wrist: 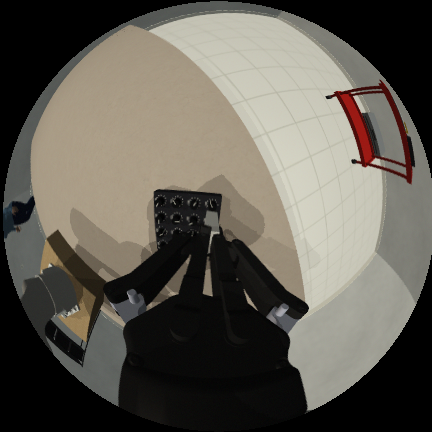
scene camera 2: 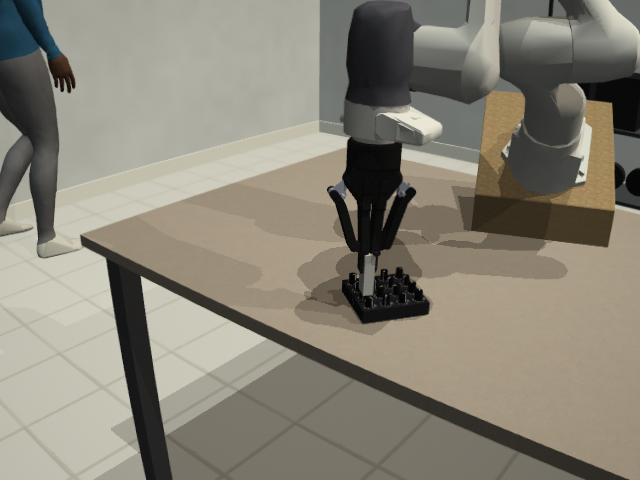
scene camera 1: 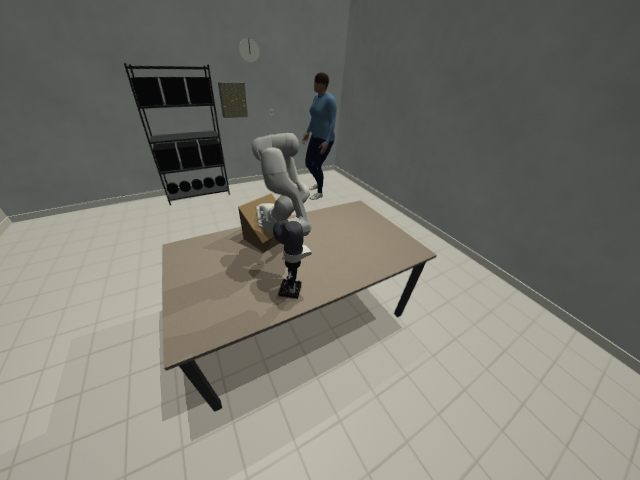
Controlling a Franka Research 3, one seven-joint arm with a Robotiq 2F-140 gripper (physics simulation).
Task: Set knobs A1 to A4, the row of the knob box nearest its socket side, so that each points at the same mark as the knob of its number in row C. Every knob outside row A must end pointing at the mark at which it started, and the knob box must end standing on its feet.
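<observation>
The black knob box (scene camera 1: 290, 295) (scene camera 2: 395, 312) (wrist: 185, 210) stands level on the table, near its long edge, with a grid of short black knobs on top. Its letters and numbers are too small to read. My gripper (scene camera 1: 292, 283) (scene camera 2: 367, 292) (wrist: 210, 219) points down and is shut with nothing between the fingers. The pale fingertips are together, low over the knobs in the outer column on the right in the wrist view. The fingers hide some knobs there. White marks show around the visible knobs, but I cannot tell exactly where each points.
The brown table (scene camera 1: 356, 242) (scene camera 2: 542, 356) (wrist: 120, 115) has an edge close to the box. The wooden base block (scene camera 1: 251, 225) (scene camera 2: 542, 219) (wrist: 90, 310) carries the arm at the back. A person (scene camera 1: 323, 116) (scene camera 2: 38, 155) stands beyond the table. A red frame (wrist: 356, 127) stands on the floor.
</observation>
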